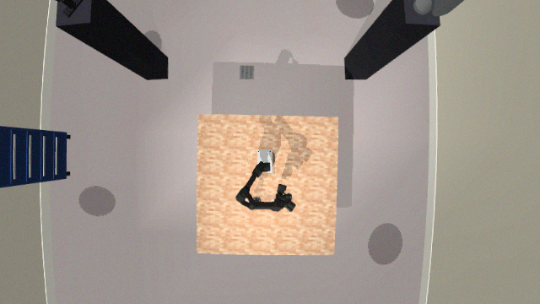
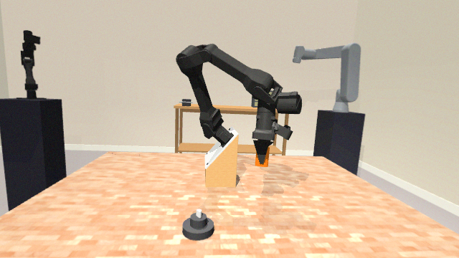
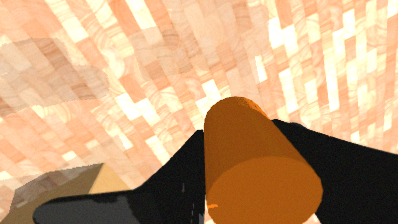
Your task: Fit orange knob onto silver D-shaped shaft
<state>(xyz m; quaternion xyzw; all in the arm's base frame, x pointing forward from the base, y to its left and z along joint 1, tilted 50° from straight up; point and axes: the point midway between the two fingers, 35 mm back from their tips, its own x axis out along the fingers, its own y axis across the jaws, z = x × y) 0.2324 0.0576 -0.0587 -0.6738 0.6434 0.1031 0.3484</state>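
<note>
My gripper tip is 30 mm below the orange knob and 10 mm past it. Also, from my gripper tip: round pedestal: 190 mm to the right, 130 mm below, 100 mm ahead.
</note>
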